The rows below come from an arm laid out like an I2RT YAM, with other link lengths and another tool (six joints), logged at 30 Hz.
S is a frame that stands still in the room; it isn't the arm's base.
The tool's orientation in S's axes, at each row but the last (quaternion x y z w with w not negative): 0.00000 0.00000 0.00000 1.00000; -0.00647 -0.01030 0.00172 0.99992; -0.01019 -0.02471 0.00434 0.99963; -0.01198 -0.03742 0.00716 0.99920; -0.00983 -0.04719 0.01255 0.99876; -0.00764 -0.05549 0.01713 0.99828; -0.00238 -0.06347 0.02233 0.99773; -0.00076 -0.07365 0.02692 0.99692
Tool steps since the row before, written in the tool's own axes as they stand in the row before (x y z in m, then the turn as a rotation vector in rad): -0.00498 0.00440 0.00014 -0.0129 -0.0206 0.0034; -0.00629 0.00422 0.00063 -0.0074 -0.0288 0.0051; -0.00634 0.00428 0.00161 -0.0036 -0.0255 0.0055; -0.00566 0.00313 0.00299 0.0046 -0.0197 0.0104; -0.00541 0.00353 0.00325 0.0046 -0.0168 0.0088; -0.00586 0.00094 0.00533 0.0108 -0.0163 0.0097; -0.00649 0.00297 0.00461 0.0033 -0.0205 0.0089; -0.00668 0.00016 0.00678 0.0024 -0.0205 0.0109
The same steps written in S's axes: -0.00498 0.00440 0.00014 -0.0129 -0.0206 0.0034; -0.00632 0.00421 0.00045 -0.0074 -0.0288 0.0053; -0.00645 0.00425 0.00121 -0.0037 -0.0254 0.0058; -0.00591 0.00311 0.00248 0.0041 -0.0194 0.0112; -0.00578 0.00345 0.00265 0.0042 -0.0165 0.0095; -0.00644 0.00081 0.00463 0.0102 -0.0158 0.0111; -0.00715 0.00268 0.00373 0.0030 -0.0203 0.0094; -0.00760 -0.00022 0.00572 0.0019 -0.0204 0.0112
